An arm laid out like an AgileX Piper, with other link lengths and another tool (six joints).
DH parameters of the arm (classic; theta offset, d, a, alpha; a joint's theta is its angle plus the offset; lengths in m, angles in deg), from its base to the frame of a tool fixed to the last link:
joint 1: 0 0.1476 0 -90
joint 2: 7.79 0 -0.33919 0
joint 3: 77.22 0 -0.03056 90
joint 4: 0 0.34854 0 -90
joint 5: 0 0 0 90
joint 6: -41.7 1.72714 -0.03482 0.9
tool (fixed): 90 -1.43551 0 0
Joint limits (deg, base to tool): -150..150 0..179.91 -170..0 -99.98..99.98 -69.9..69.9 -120..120
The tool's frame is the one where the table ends.
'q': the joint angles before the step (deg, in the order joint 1, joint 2, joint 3, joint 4, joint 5, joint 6). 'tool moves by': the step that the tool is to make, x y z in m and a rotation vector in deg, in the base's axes. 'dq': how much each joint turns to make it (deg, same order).
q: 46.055 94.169 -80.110 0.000 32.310 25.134
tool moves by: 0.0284 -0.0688 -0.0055 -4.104 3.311 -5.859
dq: -6.101 -2.293 0.134 -0.540 7.377 -0.284
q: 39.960 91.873 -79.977 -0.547 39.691 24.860
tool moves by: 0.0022 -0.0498 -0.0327 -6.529 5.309 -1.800
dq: -3.848 0.027 0.360 -0.136 7.800 -2.722
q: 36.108 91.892 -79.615 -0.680 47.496 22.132
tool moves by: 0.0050 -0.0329 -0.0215 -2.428 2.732 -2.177
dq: -2.996 -0.111 1.732 0.123 1.999 -1.026
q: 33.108 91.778 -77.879 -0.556 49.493 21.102
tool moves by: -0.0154 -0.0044 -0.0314 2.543 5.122 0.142
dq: -2.307 0.005 4.359 7.280 -1.180 -4.519
